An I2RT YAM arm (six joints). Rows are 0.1 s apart.
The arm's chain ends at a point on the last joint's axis. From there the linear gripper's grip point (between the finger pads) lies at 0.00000 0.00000 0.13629 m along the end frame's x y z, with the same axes.
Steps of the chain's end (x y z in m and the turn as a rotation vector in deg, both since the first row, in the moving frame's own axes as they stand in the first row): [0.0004 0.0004 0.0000 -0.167 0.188 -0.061]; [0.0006 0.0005 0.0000 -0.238 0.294 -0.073]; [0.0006 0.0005 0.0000 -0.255 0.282 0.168]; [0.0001 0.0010 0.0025 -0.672 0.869 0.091]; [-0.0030 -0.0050 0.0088 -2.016 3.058 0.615]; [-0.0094 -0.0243 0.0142 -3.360 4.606 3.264]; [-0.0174 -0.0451 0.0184 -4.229 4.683 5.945]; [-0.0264 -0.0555 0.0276 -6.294 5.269 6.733]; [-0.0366 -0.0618 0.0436 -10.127 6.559 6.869]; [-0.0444 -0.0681 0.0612 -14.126 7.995 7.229]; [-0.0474 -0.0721 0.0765 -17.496 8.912 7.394]
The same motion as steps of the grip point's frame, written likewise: [0.0008 0.0008 0.0000 -0.167 0.188 -0.061]; [0.0013 0.0011 0.0000 -0.238 0.294 -0.073]; [0.0013 0.0011 0.0000 -0.255 0.282 0.168]; [0.0022 0.0026 0.0025 -0.672 0.869 0.091]; [0.0042 -0.0002 0.0085 -2.016 3.058 0.615]; [0.0013 -0.0160 0.0135 -3.360 4.606 3.264]; [-0.0068 -0.0345 0.0176 -4.229 4.683 5.945]; [-0.0148 -0.0399 0.0262 -6.294 5.269 6.733]; [-0.0226 -0.0370 0.0406 -10.127 6.559 6.869]; [-0.0278 -0.0338 0.0558 -14.126 7.995 7.229]; [-0.0293 -0.0301 0.0686 -17.496 8.912 7.394]
